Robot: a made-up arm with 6 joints.
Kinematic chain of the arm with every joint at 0, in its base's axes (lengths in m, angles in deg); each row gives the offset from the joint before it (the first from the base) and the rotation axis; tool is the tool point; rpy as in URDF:
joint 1: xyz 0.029 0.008 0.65 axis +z
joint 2: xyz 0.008 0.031 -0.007 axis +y
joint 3: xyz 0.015 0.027 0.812 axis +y
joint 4: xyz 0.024 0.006 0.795 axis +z
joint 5: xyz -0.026 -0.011 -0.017 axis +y
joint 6: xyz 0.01 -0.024 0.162 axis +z
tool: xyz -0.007 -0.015 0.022 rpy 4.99 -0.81 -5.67
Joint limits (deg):
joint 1: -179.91..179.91
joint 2: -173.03..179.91
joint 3: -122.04..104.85
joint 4: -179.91..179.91
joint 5: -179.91..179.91
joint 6: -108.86..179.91
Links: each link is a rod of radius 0.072 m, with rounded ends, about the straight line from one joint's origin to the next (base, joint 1, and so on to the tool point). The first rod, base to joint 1, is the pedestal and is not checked.
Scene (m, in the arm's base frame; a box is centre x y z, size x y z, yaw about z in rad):
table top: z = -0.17
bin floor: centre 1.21 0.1 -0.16 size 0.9 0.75 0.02 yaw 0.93
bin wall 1: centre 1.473 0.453 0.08 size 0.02 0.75 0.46 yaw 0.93
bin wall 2: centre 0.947 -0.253 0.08 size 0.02 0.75 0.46 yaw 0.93
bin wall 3: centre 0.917 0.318 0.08 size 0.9 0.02 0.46 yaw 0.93
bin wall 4: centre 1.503 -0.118 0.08 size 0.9 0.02 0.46 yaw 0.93
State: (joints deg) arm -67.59 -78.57 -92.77 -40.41 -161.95 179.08
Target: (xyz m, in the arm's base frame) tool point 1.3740 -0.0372 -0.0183
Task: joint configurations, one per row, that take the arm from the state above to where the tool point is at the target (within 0.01 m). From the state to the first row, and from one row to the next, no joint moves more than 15 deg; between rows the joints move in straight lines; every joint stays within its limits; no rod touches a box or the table.
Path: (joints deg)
1: -73.50 -74.41 -81.10 -43.87 -159.01 179.29
2: -79.42 -70.25 -69.43 -47.33 -156.07 179.50
3: -85.33 -66.10 -57.76 -50.78 -153.13 179.70
4: -91.25 -61.94 -46.10 -54.24 -150.18 179.91
5: -104.79 -63.14 -46.36 -55.13 -145.32 179.34
6: -118.34 -64.33 -46.63 -56.02 -140.45 178.77
7: -131.88 -65.53 -46.89 -56.90 -135.58 178.20
8: -145.43 -66.72 -47.16 -57.79 -130.71 177.63
9: -158.97 -67.92 -47.43 -58.68 -125.84 177.05
10: -172.51 -69.12 -47.69 -59.57 -120.98 176.48
11: -172.21 -79.38 -41.39 -60.89 -115.59 176.13
12: -171.90 -89.65 -35.08 -62.21 -110.21 175.78
13: -171.59 -99.92 -28.78 -63.52 -104.83 175.43

